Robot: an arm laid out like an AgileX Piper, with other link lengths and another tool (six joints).
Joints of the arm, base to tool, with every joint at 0 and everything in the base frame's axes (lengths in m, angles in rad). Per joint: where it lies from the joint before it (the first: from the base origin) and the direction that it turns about. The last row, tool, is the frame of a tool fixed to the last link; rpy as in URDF.
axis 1: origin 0 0 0.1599 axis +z
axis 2: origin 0 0 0 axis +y
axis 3: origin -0.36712 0 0.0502 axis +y
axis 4: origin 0.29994 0 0.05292 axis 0.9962 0 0.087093
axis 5: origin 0 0 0 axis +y
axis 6: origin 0.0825 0 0.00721 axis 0.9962 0 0.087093
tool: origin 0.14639 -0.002 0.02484 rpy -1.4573 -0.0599 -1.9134
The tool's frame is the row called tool.
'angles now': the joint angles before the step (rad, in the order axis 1, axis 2, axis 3, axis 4, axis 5, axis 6). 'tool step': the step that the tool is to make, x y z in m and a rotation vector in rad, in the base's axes. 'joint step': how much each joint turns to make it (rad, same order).
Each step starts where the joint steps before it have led.
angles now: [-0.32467, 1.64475, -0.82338, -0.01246, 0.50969, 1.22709]
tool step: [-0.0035, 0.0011, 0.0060, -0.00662, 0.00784, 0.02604]
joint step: [-0.00043, -0.01796, -0.00229, 0.00077, 0.02539, -0.02871]
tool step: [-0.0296, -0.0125, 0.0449, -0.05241, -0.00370, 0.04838]
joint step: [-0.05048, -0.13990, -0.00024, -0.01955, 0.11748, -0.09434]
